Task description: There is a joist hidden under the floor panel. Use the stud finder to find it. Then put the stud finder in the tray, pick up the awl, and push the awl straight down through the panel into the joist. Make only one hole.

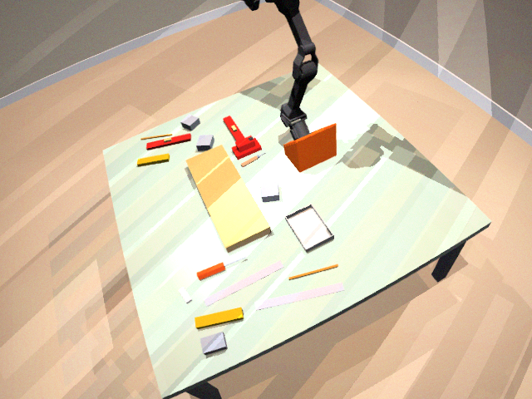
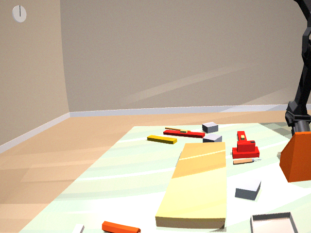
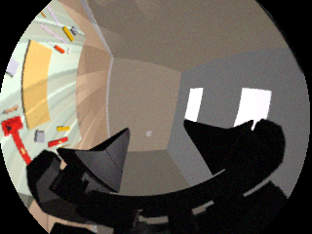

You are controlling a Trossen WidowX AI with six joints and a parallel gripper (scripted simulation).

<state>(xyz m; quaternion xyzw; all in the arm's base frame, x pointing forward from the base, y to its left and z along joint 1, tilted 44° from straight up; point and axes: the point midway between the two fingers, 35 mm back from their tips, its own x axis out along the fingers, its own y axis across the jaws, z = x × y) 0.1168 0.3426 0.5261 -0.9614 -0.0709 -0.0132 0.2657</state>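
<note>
The red stud finder lies 720 mm below my gripper tip, 90 mm to the right of it and 40 mm ahead of it. Round my gripper tip: white tray: 750 mm below, 430 mm to the left, 40 mm ahead; awl: 750 mm below, 40 mm ahead, 20 mm to the right.
</note>
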